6 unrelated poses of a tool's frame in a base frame.
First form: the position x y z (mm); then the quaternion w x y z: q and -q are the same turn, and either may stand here.
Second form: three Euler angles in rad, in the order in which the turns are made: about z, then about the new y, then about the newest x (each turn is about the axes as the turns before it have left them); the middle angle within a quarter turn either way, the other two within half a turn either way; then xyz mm. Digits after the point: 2 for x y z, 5 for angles.
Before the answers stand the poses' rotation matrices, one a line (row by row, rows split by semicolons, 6 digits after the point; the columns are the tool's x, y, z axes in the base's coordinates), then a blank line. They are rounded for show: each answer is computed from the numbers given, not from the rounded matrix.
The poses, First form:
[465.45 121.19 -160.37 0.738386 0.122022 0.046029 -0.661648]
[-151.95 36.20 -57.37 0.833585 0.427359 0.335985 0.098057]
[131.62 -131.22 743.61 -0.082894 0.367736 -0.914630 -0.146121]
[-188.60 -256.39 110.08 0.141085 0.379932 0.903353 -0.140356]
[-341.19 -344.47 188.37 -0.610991 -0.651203 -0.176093 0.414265]
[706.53 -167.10 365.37 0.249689 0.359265 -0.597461 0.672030]
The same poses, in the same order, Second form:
0.120207 0.988336 -0.093497; -0.965870 0.094665 -0.241109; -0.229446 0.119289 0.965984
0.754998 0.123695 0.643955; 0.450650 0.615499 -0.646588; -0.476333 0.778371 0.408957
-0.715798 -0.696909 0.044167; -0.648459 0.686838 0.328259; -0.259102 0.206327 -0.943555
-0.671493 0.726030 0.148248; 0.646821 0.671904 -0.360788; -0.361551 -0.146377 -0.920790
0.594751 0.735569 -0.324359; -0.276880 -0.191362 -0.941657; -0.754724 0.649860 0.089851
-0.617168 -0.764891 0.184515; -0.093697 -0.161391 -0.982433; 0.781233 -0.623614 0.027938

[-1.44698 0.23151 0.12287 465.45 121.19 -160.37]
[0.53813 0.49648 1.08703 -151.95 36.20 -57.37]
[-2.40551 0.26209 2.92631 131.62 -131.22 743.61]
[2.37491 0.36993 -2.98394 -188.60 -256.39 110.08]
[-0.43570 0.85523 1.43340 -341.19 -344.47 188.37]
[-2.99093 -0.89664 -1.52603 706.53 -167.10 365.37]

